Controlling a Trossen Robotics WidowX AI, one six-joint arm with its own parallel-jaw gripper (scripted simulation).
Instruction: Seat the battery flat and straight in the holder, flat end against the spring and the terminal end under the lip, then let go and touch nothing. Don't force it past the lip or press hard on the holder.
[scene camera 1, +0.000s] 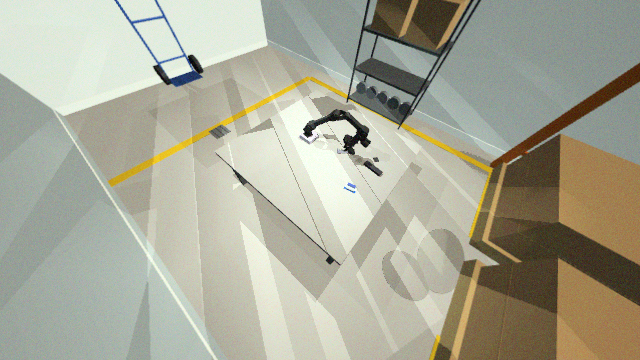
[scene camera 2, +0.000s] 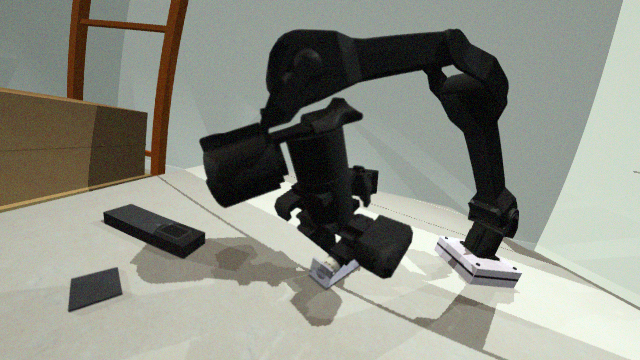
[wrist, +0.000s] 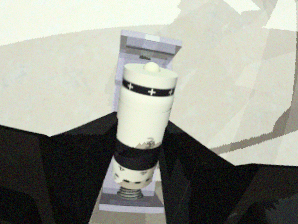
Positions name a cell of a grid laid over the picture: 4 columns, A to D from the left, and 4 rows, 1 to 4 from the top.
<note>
In view: the gripper (scene camera 2: C3), a white battery (wrist: B2) and a black remote-like block (scene camera 2: B3).
The gripper is seen too in the wrist view (wrist: B3).
</note>
